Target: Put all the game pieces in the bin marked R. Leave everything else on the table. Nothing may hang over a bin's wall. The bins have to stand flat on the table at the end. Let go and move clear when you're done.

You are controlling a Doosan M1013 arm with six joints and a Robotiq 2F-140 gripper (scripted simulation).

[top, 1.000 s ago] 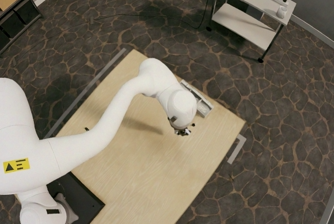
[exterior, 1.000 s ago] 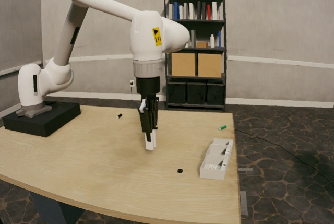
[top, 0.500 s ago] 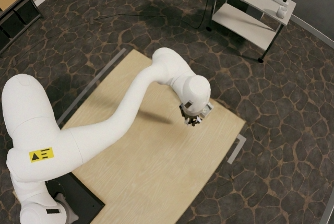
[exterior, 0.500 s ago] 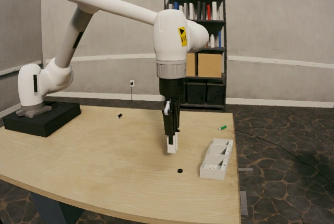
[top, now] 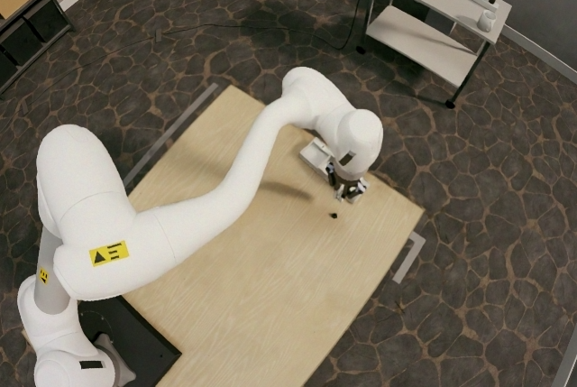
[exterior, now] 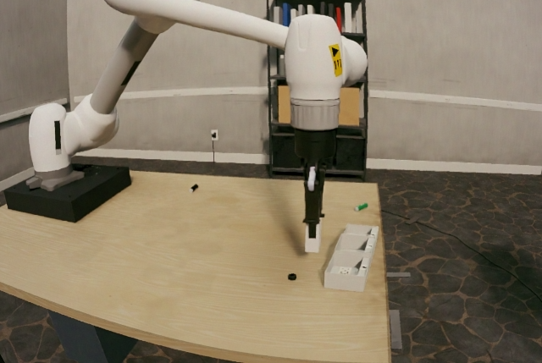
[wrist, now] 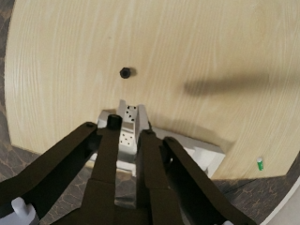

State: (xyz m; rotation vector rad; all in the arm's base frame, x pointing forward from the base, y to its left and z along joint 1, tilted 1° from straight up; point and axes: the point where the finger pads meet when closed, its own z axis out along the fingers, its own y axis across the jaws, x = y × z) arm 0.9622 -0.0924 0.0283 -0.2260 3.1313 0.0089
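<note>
My gripper is now 70 mm short of the white domino and 90 mm above it. From my hand the other things lie so: small black ring 40 mm behind, 20 mm to the right, 100 mm below; then white die 30 mm below; then bin 80 mm ahead, 90 mm to the left, 80 mm below.
</note>
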